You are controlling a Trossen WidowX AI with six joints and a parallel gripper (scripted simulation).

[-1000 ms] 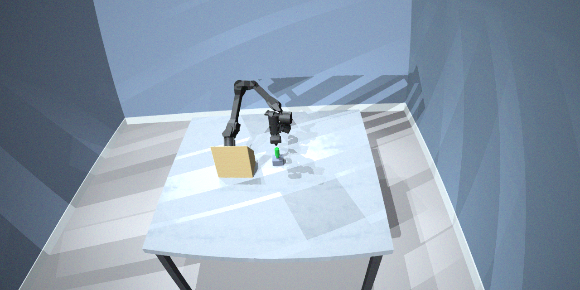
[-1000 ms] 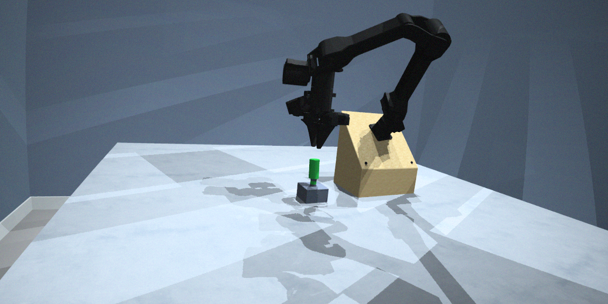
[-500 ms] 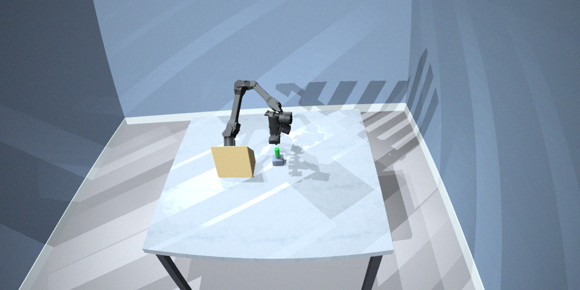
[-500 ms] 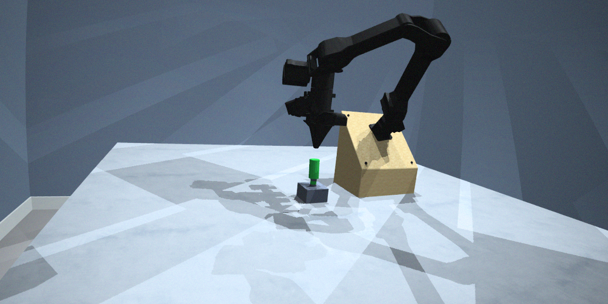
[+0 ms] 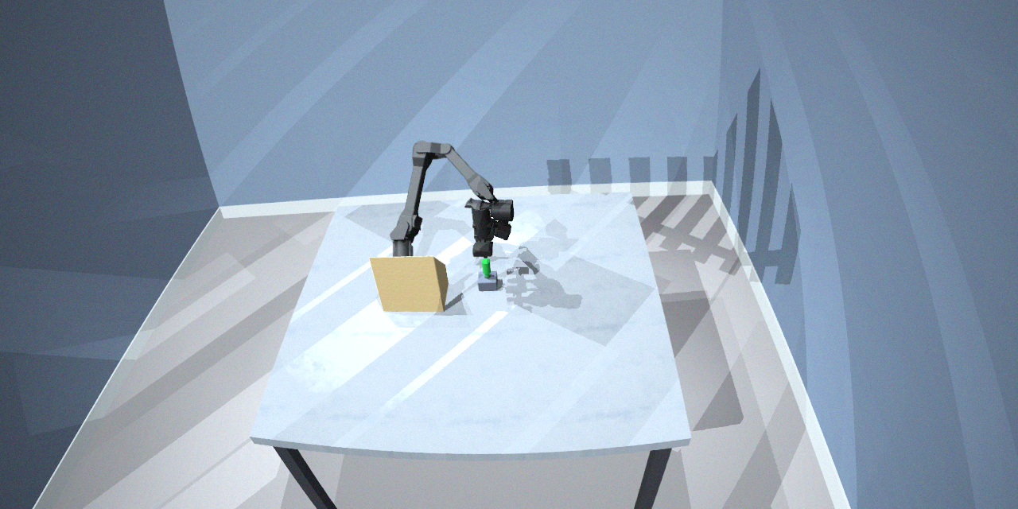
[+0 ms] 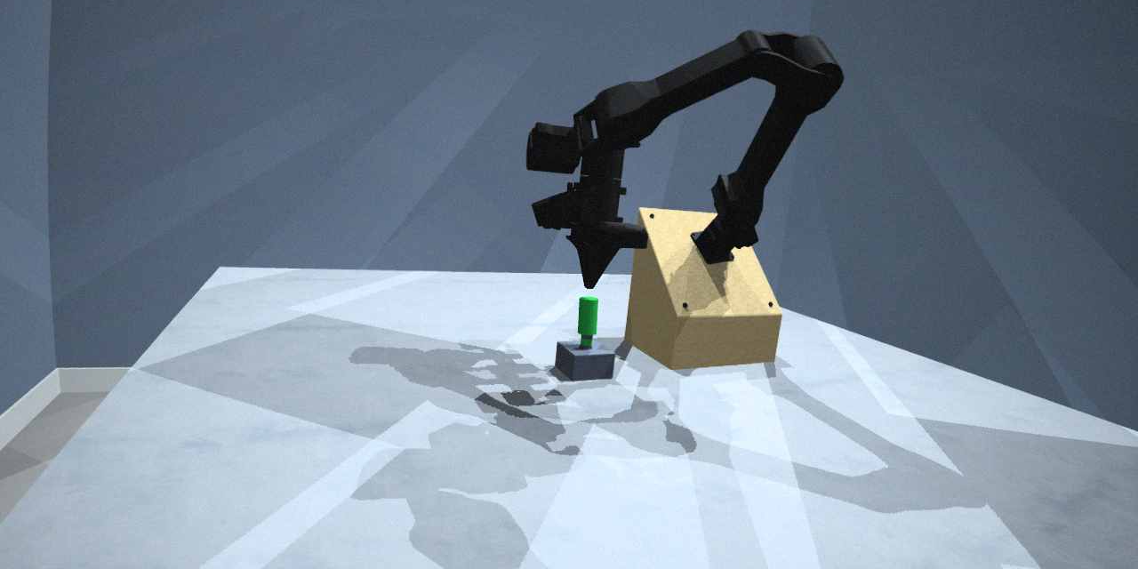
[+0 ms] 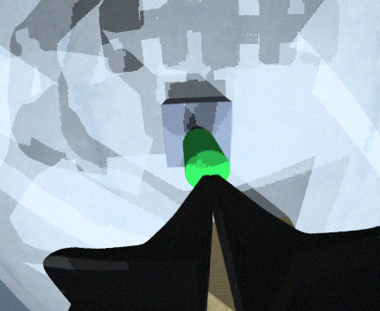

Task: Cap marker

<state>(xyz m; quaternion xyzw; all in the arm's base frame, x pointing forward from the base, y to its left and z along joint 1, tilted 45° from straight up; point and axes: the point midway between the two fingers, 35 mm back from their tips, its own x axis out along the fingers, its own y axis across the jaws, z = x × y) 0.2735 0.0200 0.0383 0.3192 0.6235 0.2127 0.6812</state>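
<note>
Now: the green cap 4 cm below my gripper tip. Also, from my gripper tip: grey holder block 10 cm below.
</note>
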